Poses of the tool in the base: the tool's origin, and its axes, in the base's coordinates. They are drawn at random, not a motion.
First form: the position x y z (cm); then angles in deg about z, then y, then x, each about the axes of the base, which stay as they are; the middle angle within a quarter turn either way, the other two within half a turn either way.
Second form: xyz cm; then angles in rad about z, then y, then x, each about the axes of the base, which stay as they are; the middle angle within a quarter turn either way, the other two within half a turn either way. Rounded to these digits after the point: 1 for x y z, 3 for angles.
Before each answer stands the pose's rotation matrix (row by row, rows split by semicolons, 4 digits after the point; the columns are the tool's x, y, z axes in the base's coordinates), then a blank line. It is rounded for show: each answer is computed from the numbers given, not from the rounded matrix.
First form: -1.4 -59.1 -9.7 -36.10 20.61 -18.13
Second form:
0.7563 0.5515 0.3520; -0.6484 0.7033 0.2913; -0.0870 -0.4485 0.8895

-1.4 -59.1 -9.7 -0.630 0.360 -0.316
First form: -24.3 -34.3 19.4 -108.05 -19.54 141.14
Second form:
-0.2920 0.8960 -0.3345; 0.8054 0.0417 -0.5913; -0.5158 -0.4420 -0.7338

-24.3 -34.3 19.4 -1.886 -0.341 2.463
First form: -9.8 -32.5 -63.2 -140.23 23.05 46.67
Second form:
-0.7073 0.5886 0.3915; -0.6579 -0.3452 -0.6693; -0.2588 -0.7310 0.6314

-9.8 -32.5 -63.2 -2.447 0.402 0.815
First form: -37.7 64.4 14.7 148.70 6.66 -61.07
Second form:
-0.8487 -0.5160 0.1160; 0.3380 -0.3606 0.8693; -0.4068 0.7770 0.4805

-37.7 64.4 14.7 2.595 0.116 -1.066
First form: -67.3 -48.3 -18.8 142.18 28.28 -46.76
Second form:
-0.6957 -0.5400 0.4738; 0.6927 -0.3295 0.6415; -0.1903 0.7745 0.6033

-67.3 -48.3 -18.8 2.482 0.494 -0.816
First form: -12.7 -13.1 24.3 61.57 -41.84 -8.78
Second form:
0.3547 -0.6552 -0.6671; 0.9176 0.3810 0.1137; 0.1796 -0.6524 0.7363

-12.7 -13.1 24.3 1.075 -0.730 -0.153
